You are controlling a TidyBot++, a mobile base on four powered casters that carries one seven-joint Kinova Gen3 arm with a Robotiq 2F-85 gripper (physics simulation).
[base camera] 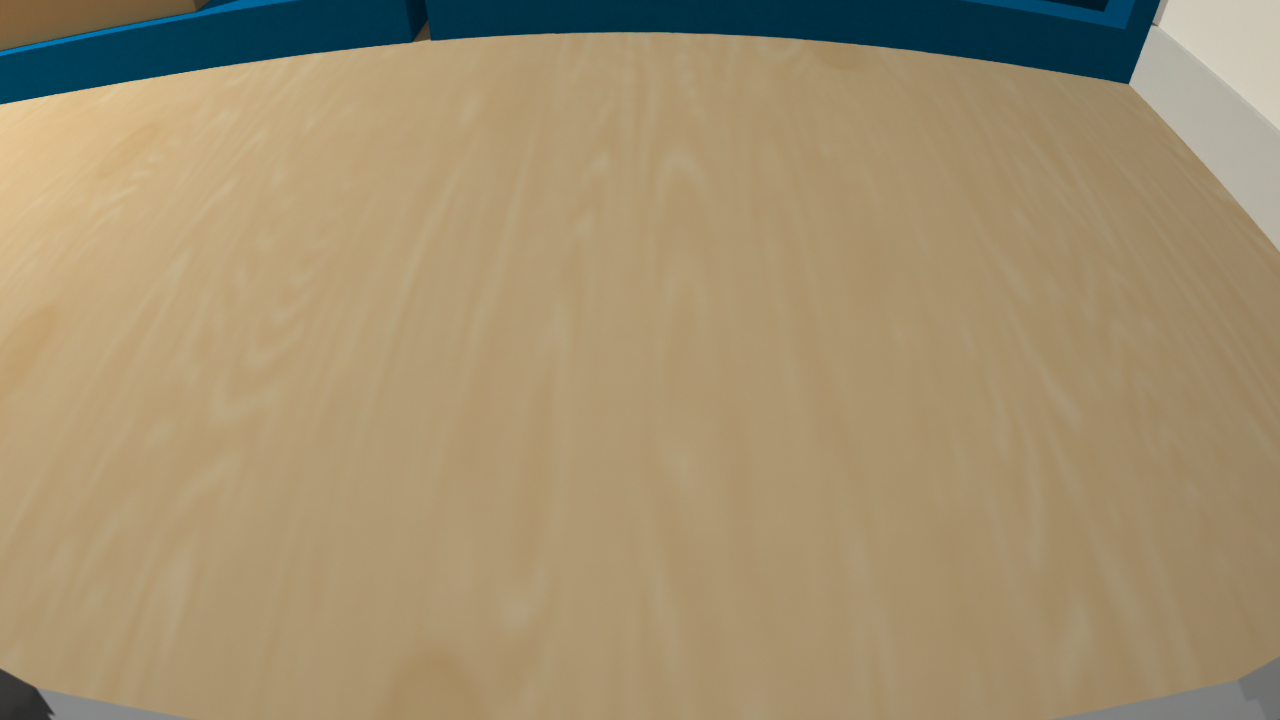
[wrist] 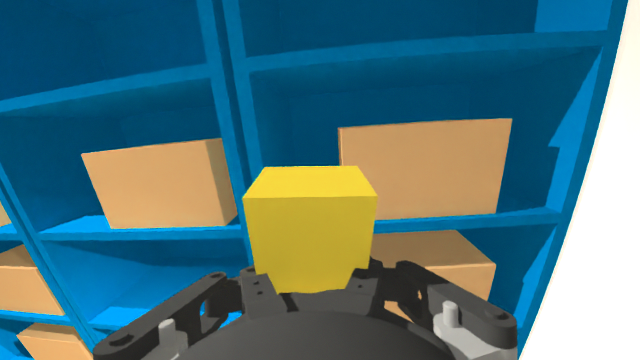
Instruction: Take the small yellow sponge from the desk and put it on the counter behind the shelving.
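Frame: origin at the arm's base, x back, y right, z up, level; metres.
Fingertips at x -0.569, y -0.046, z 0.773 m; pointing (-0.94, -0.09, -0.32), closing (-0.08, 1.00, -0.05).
Note:
A point is followed by its place in that frame.
The small yellow sponge (wrist: 311,235) {x -0.520, y -0.039, z 0.826 m} is a block held between the fingers of my gripper (wrist: 313,259) {x -0.569, y -0.046, z 0.773 m}, in the lower middle of the wrist view. My gripper is shut on it, and the sponge's lower end is hidden between the fingers. Behind the sponge stands the blue shelving (wrist: 420,50) {x -0.928, y 0.198, z 1.028 m}, whose bottom edge also shows at the top of the base camera view (base camera: 760,58). The desk and the counter do not show in either view.
Brown boxes (wrist: 165,185) {x -0.967, y -0.539, z 0.742 m} (wrist: 430,170) {x -0.947, y 0.249, z 0.738 m} stand on the shelves. A narrow gap parts two shelving units near the top left of the base camera view. A pale wall with a baseboard (base camera: 1217,116) {x -0.736, y 0.663, z -0.340 m} is at the right. Wooden floor (base camera: 626,358) {x -0.419, y -0.005, z -0.396 m} lies before the base.

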